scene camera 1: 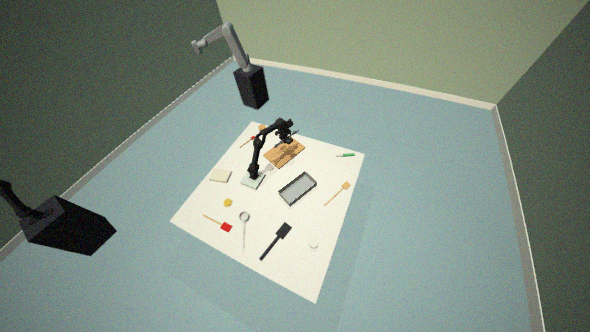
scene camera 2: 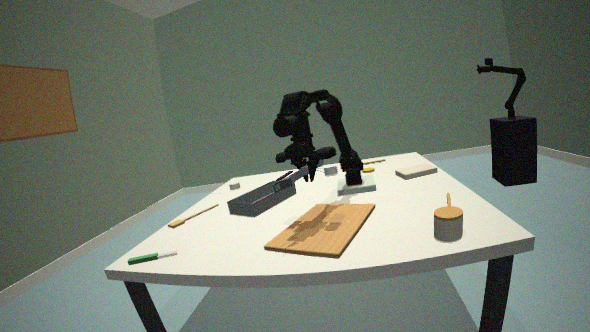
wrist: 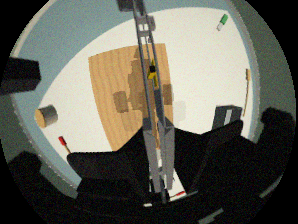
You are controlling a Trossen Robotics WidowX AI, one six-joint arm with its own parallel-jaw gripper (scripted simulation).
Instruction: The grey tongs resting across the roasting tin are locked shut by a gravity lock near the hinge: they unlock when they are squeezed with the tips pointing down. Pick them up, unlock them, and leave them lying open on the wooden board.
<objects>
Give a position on a wooden board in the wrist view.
118, 86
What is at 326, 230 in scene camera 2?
A wooden board.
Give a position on a roasting tin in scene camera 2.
255, 202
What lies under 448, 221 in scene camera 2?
A lidded canister.
</objects>
